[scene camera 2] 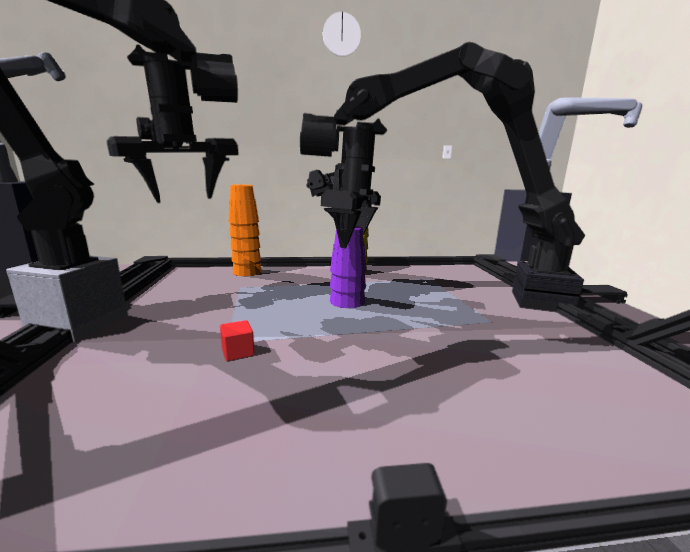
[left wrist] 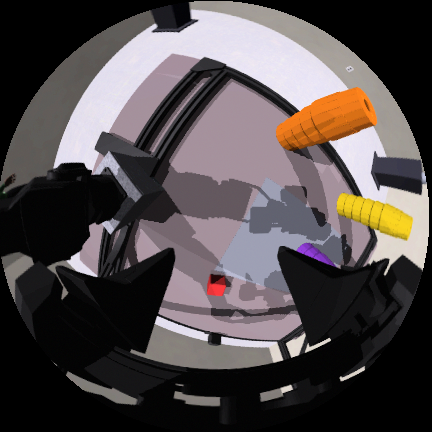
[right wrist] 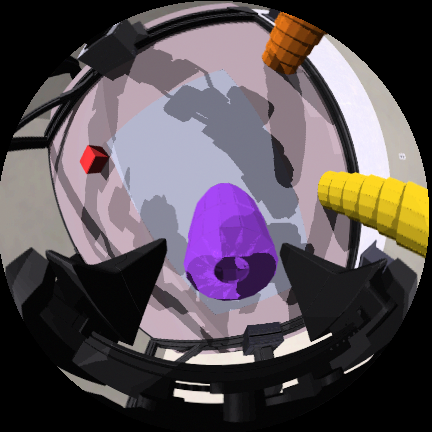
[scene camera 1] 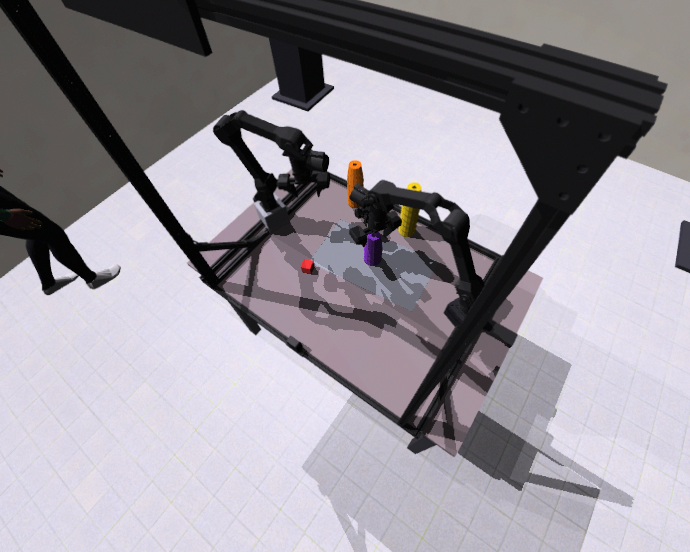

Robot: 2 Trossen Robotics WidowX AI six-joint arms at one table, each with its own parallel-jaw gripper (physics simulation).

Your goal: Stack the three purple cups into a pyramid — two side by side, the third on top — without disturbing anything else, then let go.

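Frame: origin at the left arm's base, x ahead, y left, z up, level; millimetres.
Seen in the pictures: left gripper, fingertip midpoint: [scene camera 2: 185, 200] [left wrist: 227, 253] [scene camera 1: 308, 196]; right gripper, fingertip midpoint: [scene camera 2: 350, 244] [right wrist: 225, 247] [scene camera 1: 373, 241]; left arm's base, link origin: [scene camera 2: 65, 263] [left wrist: 106, 193] [scene camera 1: 269, 204]; right arm's base, link origin: [scene camera 2: 548, 269] [right wrist: 262, 349] [scene camera 1: 468, 308].
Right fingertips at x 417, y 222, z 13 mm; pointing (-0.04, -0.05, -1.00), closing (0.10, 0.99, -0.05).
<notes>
Offsets run from my right fingertips to a thing's top centre. Level surfaces: height alone.
The purple cups [scene camera 1: 372, 251] [scene camera 2: 347, 282] [left wrist: 316, 253] [right wrist: 225, 210] stand upside down, nested in one upright stack on the blue-grey mat {dz -119 mm} [scene camera 1: 333, 260] [scene camera 2: 276, 328] [right wrist: 150, 145]. My right gripper [scene camera 2: 352, 233] [right wrist: 225, 247] is open and points down at the top of the stack. In the right wrist view the stack's top lies between its spread fingers, with a gap on each side. In scene camera 2 the near finger overlaps the stack's top and the far finger is partly hidden. My left gripper [scene camera 2: 184, 199] [left wrist: 227, 253] is open and empty, high above the table at the left.
A tall orange cup stack {dx -292, dy +123, dz +96 mm} [scene camera 1: 354, 178] [scene camera 2: 244, 230] [left wrist: 325, 120] [right wrist: 292, 42] stands at the back left. A yellow cup stack {dx -35, dy +209, dz +64 mm} [scene camera 1: 408, 221] [left wrist: 375, 215] [right wrist: 370, 195] stands behind the purple one. A red cube {dx -116, dy -235, dz -79 mm} [scene camera 1: 307, 266] [scene camera 2: 237, 340] [left wrist: 216, 285] [right wrist: 92, 159] lies near the mat's front left corner.
</notes>
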